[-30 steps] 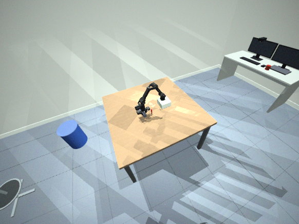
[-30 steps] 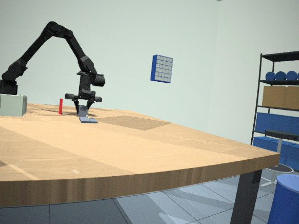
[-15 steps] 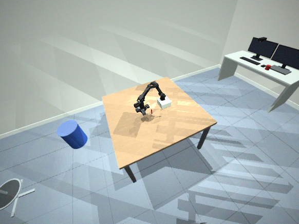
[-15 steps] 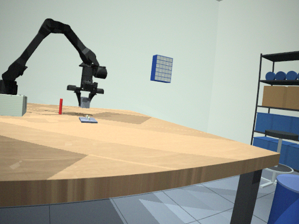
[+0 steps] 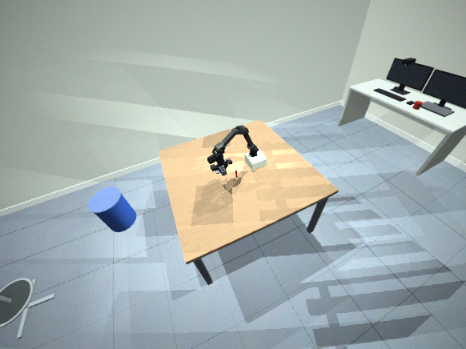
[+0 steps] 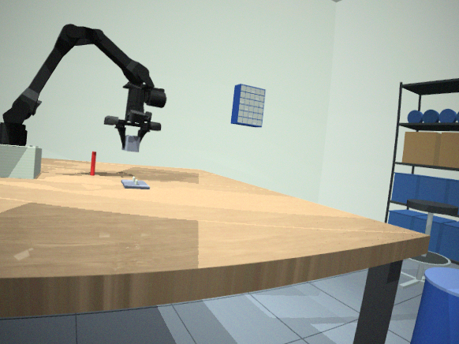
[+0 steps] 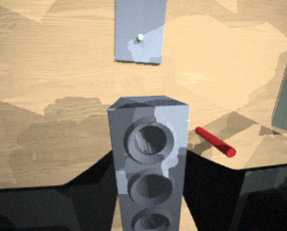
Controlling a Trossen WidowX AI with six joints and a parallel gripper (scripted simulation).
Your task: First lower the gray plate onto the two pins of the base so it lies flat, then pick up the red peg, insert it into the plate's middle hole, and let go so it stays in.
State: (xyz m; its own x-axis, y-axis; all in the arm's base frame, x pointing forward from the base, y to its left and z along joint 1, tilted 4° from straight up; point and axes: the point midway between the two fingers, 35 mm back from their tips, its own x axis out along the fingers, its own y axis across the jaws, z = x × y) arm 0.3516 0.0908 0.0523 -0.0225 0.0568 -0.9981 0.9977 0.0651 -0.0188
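The base lies 150 mm to the right of my gripper tip and 90 mm below it. Round my gripper tip: gray plate: 30 mm above; red peg: 120 mm behind, 20 mm to the left, 60 mm below.
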